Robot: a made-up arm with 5 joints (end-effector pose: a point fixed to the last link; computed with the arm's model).
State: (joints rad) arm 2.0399 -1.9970 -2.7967 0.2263 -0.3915
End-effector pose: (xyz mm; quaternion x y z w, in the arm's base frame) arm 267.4 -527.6 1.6 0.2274 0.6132 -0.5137 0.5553
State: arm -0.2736 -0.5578 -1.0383 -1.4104 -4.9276
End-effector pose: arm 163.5 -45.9 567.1 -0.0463 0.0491 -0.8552 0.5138
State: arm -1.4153 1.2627 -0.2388 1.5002 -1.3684
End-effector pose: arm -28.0 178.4 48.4 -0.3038 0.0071 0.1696 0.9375
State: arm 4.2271 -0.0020 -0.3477 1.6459 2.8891
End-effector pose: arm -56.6 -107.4 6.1 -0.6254 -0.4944 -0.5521 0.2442
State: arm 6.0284 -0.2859 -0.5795 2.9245 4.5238
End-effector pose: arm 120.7 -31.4 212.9 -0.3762 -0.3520 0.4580 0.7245
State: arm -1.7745 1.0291 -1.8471 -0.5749 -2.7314
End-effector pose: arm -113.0 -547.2 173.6 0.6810 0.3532 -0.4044 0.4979
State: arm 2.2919 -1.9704 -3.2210 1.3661 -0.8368
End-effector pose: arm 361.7 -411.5 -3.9 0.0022 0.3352 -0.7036 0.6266
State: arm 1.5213 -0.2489 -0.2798 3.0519 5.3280
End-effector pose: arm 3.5 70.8 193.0 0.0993 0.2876 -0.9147 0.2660
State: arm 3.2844 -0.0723 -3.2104 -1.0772 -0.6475
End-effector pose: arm 219.5 31.6 633.7 -0.2203 0.5281 -0.2048 0.7942
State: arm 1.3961 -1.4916 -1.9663 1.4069 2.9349
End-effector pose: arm -48.0 -271.9 647.4 -0.3726 0.3608 0.4790 0.7082
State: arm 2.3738 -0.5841 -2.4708 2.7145 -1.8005
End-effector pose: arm -3.6 3.4 607.6 0.4866 -0.8571 -0.1625 0.0479
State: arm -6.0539 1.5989 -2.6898 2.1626 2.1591
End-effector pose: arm 412.1 96.2 -38.3 0.4897 -0.7068 -0.1878 0.4748
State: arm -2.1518 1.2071 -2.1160 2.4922 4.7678
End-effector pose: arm -192.1 -292.6 20.1 -0.6674 0.2198 -0.1848 0.6871
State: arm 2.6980 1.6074 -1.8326 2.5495 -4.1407
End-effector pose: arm -155.7 74.0 -104.3 0.3821 0.1090 0.6891 0.6060
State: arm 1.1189 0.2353 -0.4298 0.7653 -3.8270
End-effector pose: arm 93.0 191.5 -55.2 0.7529 -0.5948 0.0605 0.2750
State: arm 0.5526 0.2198 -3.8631 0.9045 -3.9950
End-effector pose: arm -147.4 -90.9 737.4 -0.1293 0.1526 -0.1468 0.9687
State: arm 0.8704 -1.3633 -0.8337 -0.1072 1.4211
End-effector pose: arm 42.8 50.8 645.0 -0.3913 0.1105 -0.3767 0.8323
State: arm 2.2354 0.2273 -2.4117 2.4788 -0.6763
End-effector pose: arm -204.8 261.4 473.7 0.1135 0.9827 -0.1043 0.1031
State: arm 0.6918 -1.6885 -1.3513 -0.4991 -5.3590
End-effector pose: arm -258.3 -213.9 596.3 0.1960 -0.0229 -0.6774 0.7087
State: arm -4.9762 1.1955 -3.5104 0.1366 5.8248
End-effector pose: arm 102.6 379.8 628.9 -0.2942 -0.3578 -0.8076 0.3648
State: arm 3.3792 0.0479 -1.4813 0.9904 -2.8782
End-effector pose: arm -463.6 -112.3 344.5 0.9755 -0.0126 -0.2128 0.0545
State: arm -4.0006 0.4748 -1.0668 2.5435 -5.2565
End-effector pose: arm -134.2 155.6 92.3 0.4536 0.3293 0.0693 0.8252
